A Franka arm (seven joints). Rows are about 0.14 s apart.
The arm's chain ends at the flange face. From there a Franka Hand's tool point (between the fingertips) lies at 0.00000 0.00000 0.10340 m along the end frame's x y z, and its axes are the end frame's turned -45 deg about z.
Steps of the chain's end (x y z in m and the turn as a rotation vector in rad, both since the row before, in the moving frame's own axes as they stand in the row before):
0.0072 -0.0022 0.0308 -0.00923 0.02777 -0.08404
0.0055 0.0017 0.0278 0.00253 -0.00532 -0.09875
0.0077 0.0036 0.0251 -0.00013 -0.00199 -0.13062
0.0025 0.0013 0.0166 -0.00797 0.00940 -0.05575
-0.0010 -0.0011 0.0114 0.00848 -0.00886 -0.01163
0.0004 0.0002 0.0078 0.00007 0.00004 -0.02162
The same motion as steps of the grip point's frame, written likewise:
0.0081 0.0062 0.0308 -0.02616 0.01311 -0.08404
0.0025 0.0045 0.0278 0.00555 -0.00197 -0.09875
0.0027 0.0079 0.0251 0.00132 -0.00150 -0.13062
0.0010 0.0040 0.0166 -0.01228 0.00101 -0.05575
0.0000 -0.0028 0.0114 0.01226 -0.00027 -0.01163
0.0001 0.0004 0.0078 0.00002 0.00008 -0.02162

